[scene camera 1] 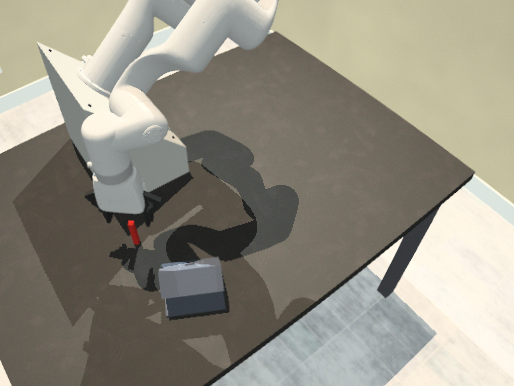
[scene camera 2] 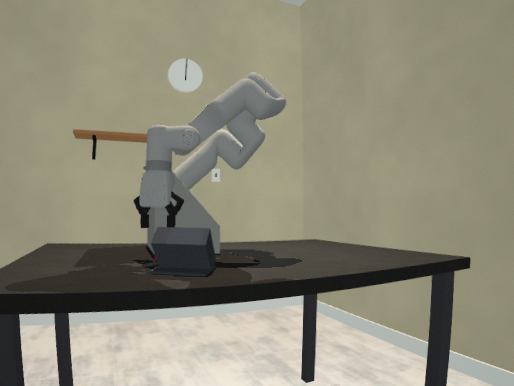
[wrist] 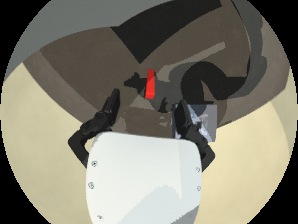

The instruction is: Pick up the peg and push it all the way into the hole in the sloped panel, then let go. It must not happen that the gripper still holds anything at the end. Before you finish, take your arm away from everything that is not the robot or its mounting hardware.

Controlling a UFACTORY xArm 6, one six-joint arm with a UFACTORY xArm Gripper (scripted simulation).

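The gripper (scene camera 1: 129, 220) is visible here, and the wrist view (wrist: 149, 100) and scene camera 2 (scene camera 2: 157, 228) show it as well.
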